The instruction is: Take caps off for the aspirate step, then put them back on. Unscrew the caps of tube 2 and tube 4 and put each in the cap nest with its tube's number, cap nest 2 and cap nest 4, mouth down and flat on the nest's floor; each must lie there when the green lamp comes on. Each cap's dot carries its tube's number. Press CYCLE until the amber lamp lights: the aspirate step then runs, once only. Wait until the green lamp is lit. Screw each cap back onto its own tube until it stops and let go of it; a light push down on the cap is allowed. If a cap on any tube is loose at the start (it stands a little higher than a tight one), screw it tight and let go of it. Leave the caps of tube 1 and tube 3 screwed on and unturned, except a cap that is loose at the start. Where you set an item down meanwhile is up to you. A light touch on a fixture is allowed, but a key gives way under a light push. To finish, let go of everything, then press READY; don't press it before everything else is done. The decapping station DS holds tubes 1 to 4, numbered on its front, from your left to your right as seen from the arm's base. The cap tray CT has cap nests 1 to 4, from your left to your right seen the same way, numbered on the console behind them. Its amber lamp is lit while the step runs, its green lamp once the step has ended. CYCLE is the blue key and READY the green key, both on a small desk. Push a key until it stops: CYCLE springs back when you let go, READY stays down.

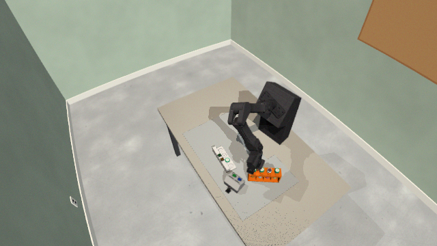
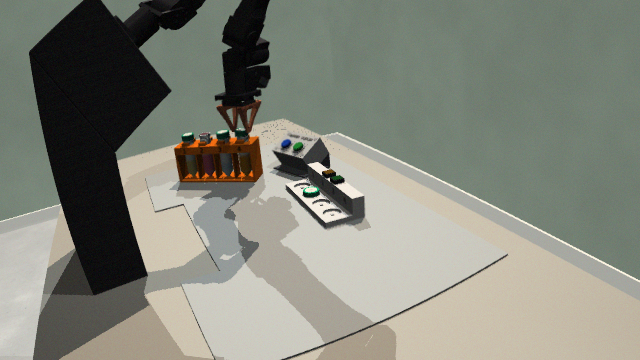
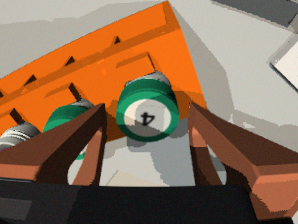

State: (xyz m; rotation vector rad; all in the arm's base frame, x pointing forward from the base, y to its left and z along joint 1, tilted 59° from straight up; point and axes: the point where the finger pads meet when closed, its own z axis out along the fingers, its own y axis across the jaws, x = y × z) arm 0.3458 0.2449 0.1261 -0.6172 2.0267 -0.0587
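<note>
My hand is 130 mm short of the green ready key, 20 mm to the left of it and 60 mm above it. From my hand the other things lie so: blue cycle key: 110 mm ahead, 20 mm to the left, 60 mm below; then cap 1: 140 mm behind, 60 mm to the left, 10 mm below.
</note>
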